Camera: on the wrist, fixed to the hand. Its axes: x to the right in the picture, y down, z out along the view.
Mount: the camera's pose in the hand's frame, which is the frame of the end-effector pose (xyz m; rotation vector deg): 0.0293 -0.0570 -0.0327 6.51 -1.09 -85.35
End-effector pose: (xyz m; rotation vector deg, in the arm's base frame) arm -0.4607 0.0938 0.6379 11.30 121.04 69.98
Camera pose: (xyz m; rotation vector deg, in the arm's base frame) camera -0.4921 0.0523 0.5882 -63.55 89.84 9.61
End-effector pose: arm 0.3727 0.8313 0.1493 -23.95 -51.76 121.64
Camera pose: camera 0.4020 0.8944 0.1677 17.74 -40.00 44.48
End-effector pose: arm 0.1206 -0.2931 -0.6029 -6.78 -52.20 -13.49
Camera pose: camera 0.1486 -0.3593 -0.5994 40.31 -50.19 -88.94
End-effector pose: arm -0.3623 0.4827 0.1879 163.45 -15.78 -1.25
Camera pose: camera -0.3216 0.5398 0.2042 139.21 104.47 -17.89
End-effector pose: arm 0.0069 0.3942 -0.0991 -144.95 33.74 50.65
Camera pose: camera 0.0725 0.4182 -0.0819 -114.51 -64.04 13.70
